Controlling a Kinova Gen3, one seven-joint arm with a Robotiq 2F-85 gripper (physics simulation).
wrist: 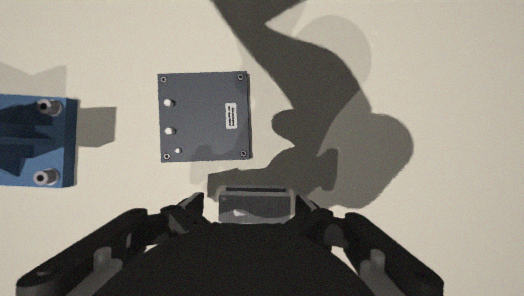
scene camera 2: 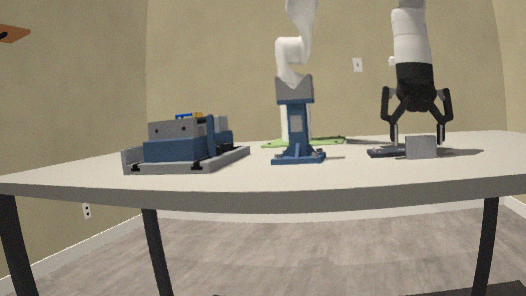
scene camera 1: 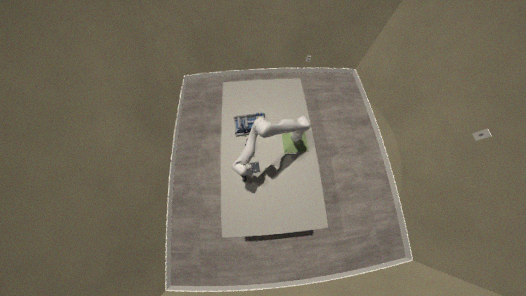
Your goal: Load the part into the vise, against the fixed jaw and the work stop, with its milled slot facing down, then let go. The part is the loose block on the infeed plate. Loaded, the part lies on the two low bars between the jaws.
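Frame: origin at the arm's base, x ahead, y left, z up, level; millimetres.
Where they show: gripper, fingertip midpoint: (wrist: 250, 204) (scene camera 2: 418, 145); arm's base at its link origin: (scene camera 1: 295, 137).
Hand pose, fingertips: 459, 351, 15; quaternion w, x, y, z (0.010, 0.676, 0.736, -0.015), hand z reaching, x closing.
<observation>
Things, the pixels of their top centre, and the offset from my fingertips, as dx, dy, dz.
- grey block at its top centre: (wrist: 254, 213) (scene camera 2: 420, 136) +2, +5, +16
- dark infeed plate at its top centre: (wrist: 203, 116) (scene camera 2: 389, 150) (scene camera 1: 254, 167) -77, -58, -15
- vise at its top centre: (scene camera 2: 188, 117) (scene camera 1: 249, 120) -30, -471, +76
The part, a grey block (scene camera 2: 421, 147) (wrist: 255, 209), stands on the table beside the dark infeed plate (scene camera 1: 255, 167) (scene camera 2: 382, 152) (wrist: 205, 117). A dark slot line shows along its side toward the plate in the wrist view. My gripper (scene camera 2: 418, 137) (wrist: 250, 204) is open and points down. Its fingers are on either side of the block, with a gap at each side and their tips a little below its top in scene camera 2; contact cannot be told. The vise (scene camera 1: 249, 124) (scene camera 2: 175, 150) stands far off at the left in scene camera 2. The low bars are hidden there.
A blue stand (scene camera 2: 297, 130) (wrist: 57, 145) with a grey V-shaped top is between the vise and the infeed plate. A green base plate (scene camera 1: 288, 145) (scene camera 2: 327, 141) lies under the arm's base. Blue and yellow fittings (scene camera 2: 192, 115) show on top of the vise.
</observation>
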